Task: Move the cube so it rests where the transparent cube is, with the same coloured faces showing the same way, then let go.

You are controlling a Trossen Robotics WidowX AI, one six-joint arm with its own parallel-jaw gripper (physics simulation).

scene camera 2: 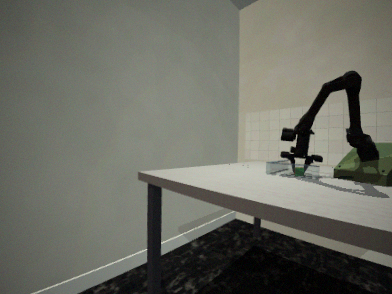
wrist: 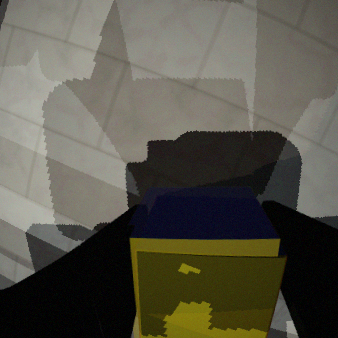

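Note:
The cube shows a green side in the scene view, and a yellow face and a dark blue face in the wrist view. My gripper points down and is shut on the cube, one black finger against each side. The cube is at or very near the table top; any small gap under it cannot be told. A see-through blue edge of the transparent cube shows just beyond the cube's blue face. The two overlap almost fully, with blue by blue and yellow by yellow, slightly offset. Their other faces are hidden in the wrist view.
Clear, glass-like panels stand on the white table around the gripper. A green patterned block stands to the right, by the arm's base. The table's near left corner is far from the gripper. A tiled wall rises behind.

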